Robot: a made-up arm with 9 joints. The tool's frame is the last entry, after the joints. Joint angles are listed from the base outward. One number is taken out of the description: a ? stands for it. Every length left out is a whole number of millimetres.
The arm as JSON. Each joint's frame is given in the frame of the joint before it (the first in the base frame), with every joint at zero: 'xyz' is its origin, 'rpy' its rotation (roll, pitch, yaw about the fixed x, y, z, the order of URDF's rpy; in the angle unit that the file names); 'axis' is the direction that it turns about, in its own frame. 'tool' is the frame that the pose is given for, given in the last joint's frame.
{
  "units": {
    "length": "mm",
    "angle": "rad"
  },
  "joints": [
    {
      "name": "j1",
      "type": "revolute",
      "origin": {
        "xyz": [
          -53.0,
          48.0,
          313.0
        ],
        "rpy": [
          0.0,
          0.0,
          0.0
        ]
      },
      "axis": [
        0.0,
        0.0,
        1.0
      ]
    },
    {
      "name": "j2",
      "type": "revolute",
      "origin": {
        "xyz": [
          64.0,
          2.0,
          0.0
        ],
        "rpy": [
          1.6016,
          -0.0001,
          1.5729
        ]
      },
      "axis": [
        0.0,
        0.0,
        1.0
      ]
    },
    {
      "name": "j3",
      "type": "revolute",
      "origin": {
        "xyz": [
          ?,
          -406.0,
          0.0
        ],
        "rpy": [
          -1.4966,
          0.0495,
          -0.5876
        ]
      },
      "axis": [
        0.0,
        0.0,
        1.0
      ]
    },
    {
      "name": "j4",
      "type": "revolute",
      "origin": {
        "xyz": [
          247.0,
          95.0,
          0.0
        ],
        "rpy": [
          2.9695,
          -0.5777,
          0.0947
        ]
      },
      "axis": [
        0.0,
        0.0,
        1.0
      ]
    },
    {
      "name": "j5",
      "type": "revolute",
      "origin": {
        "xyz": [
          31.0,
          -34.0,
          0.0
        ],
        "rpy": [
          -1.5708,
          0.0,
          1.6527
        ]
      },
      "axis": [
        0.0,
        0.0,
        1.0
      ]
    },
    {
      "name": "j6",
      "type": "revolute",
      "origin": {
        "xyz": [
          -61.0,
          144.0,
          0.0
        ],
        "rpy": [
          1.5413,
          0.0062,
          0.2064
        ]
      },
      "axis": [
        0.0,
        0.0,
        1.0
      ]
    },
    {
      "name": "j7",
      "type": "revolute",
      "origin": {
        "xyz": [
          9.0,
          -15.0,
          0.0
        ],
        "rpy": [
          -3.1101,
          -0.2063,
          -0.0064
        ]
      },
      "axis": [
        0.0,
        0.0,
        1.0
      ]
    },
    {
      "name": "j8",
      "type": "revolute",
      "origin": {
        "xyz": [
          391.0,
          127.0,
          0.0
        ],
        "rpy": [
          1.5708,
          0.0,
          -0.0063
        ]
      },
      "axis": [
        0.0,
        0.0,
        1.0
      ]
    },
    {
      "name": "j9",
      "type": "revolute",
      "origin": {
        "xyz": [
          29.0,
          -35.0,
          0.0
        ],
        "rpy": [
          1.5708,
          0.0,
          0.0
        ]
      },
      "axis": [
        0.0,
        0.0,
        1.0
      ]
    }
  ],
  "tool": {
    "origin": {
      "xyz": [
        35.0,
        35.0,
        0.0
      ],
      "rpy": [
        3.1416,
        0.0,
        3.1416
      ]
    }
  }
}
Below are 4 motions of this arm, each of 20 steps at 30 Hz.
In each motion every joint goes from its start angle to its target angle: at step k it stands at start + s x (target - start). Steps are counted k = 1, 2, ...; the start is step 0. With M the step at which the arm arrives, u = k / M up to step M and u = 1 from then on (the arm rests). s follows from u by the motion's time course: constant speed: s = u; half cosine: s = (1 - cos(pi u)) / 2; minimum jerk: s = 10 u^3 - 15 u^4 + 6 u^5.
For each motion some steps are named. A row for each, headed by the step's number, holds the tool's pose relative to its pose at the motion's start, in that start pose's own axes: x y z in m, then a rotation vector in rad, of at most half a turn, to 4 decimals.
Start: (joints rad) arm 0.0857 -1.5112 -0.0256 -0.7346 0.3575 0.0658 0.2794 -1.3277 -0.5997
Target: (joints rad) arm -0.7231 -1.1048 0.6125 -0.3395 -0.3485 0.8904 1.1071 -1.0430 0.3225
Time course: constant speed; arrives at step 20
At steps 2, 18, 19, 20:
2: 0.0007 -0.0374 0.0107 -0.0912 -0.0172 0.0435
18: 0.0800 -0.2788 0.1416 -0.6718 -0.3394 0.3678
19: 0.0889 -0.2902 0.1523 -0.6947 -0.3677 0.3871
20: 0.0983 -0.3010 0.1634 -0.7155 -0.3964 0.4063

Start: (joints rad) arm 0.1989 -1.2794 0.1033 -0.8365 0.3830 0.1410 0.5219 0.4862 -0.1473
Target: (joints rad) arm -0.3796 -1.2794 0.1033 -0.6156 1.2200 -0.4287 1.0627 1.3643 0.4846
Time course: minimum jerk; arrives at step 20
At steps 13, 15, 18, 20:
13: -0.0328 -0.3831 0.1823 -0.1841 0.8527 0.0244
15: -0.0333 -0.4401 0.1800 -0.2576 0.9247 0.0524
18: -0.0331 -0.4777 0.1726 -0.3186 0.9581 0.0734
20: -0.0331 -0.4809 0.1717 -0.3245 0.9603 0.0753

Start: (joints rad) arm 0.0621 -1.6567 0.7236 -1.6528 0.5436 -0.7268 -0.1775 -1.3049 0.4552
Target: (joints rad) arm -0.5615 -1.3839 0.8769 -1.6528 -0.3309 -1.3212 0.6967 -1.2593 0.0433
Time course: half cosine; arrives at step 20
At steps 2, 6, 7, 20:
2: 0.0041 -0.0134 0.0036 0.0292 0.0166 0.0305
6: 0.0464 -0.1021 0.0172 0.2524 0.1462 0.2530
7: 0.0660 -0.1288 0.0162 0.3381 0.1961 0.3323
20: 0.2247 -0.1475 -0.1605 1.4416 0.7266 0.9856

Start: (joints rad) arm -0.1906 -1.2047 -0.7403 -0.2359 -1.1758 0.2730 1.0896 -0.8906 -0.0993
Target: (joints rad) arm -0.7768 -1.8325 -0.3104 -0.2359 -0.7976 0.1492 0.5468 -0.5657 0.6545
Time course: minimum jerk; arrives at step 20
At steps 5, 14, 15, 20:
5: -0.0203 0.0667 -0.0583 -0.0389 -0.0305 -0.1686
14: 0.0655 0.3672 -0.5775 -0.0025 -0.3637 -1.2773
15: 0.0884 0.3761 -0.6191 0.0268 -0.3927 -1.3561
20: 0.1326 0.3863 -0.6885 0.0874 -0.4409 -1.4871

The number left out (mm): -57.0
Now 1 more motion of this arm.
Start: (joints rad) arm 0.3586 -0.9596 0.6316 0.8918 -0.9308 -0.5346 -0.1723 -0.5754 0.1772
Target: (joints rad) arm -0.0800 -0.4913 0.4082 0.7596 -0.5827 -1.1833 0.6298 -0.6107 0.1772
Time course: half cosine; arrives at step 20
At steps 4, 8, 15, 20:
4: 0.0397 -0.0856 -0.0199 0.0672 0.0193 0.1498
8: 0.1919 -0.2720 -0.0762 0.2319 0.0979 0.5302
15: 0.5913 -0.4418 -0.2008 0.5465 0.3971 1.2019
20: 0.6962 -0.4449 -0.2399 0.6411 0.5173 1.3560

